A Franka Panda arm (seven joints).
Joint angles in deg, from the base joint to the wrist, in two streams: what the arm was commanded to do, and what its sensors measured. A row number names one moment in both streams.
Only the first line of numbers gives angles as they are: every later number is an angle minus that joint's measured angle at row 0.
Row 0, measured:
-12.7, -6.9, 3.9, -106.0, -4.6, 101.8, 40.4
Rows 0 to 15, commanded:
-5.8, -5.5, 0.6, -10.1, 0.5, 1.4, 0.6
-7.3, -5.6, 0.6, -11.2, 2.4, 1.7, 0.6
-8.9, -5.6, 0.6, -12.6, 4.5, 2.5, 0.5
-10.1, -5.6, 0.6, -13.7, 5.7, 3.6, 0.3
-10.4, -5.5, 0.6, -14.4, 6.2, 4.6, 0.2
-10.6, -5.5, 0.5, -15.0, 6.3, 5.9, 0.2
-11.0, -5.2, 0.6, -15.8, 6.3, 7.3, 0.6
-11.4, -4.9, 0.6, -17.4, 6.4, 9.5, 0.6
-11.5, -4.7, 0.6, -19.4, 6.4, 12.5, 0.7
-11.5, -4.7, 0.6, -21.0, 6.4, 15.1, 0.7
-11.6, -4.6, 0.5, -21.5, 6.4, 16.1, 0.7
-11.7, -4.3, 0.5, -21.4, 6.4, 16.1, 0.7
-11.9, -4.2, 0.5, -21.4, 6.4, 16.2, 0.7
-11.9, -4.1, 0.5, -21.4, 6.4, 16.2, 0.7
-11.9, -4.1, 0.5, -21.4, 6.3, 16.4, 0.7
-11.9, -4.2, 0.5, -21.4, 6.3, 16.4, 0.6
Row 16, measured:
-11.1, -3.4, -0.3, -21.0, 5.6, 15.4, 0.0
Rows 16 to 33, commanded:
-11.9, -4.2, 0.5, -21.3, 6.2, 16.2, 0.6
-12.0, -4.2, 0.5, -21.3, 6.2, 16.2, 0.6
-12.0, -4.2, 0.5, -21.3, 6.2, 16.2, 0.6
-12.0, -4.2, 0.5, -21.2, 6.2, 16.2, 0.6
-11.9, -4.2, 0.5, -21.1, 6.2, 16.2, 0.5
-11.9, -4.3, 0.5, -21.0, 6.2, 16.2, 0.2
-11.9, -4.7, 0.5, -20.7, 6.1, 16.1, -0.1
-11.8, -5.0, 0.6, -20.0, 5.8, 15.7, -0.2
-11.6, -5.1, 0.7, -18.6, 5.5, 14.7, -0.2
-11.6, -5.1, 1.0, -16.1, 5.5, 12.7, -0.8
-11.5, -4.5, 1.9, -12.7, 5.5, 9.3, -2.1
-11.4, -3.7, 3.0, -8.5, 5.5, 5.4, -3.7
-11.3, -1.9, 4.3, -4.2, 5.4, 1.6, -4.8
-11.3, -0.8, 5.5, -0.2, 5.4, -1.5, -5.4
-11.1, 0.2, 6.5, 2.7, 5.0, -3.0, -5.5
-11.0, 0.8, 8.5, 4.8, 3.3, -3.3, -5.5
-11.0, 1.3, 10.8, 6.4, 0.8, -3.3, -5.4
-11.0, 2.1, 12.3, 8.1, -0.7, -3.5, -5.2
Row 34, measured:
-10.8, -2.2, 7.3, 0.7, 3.9, -1.1, -4.8
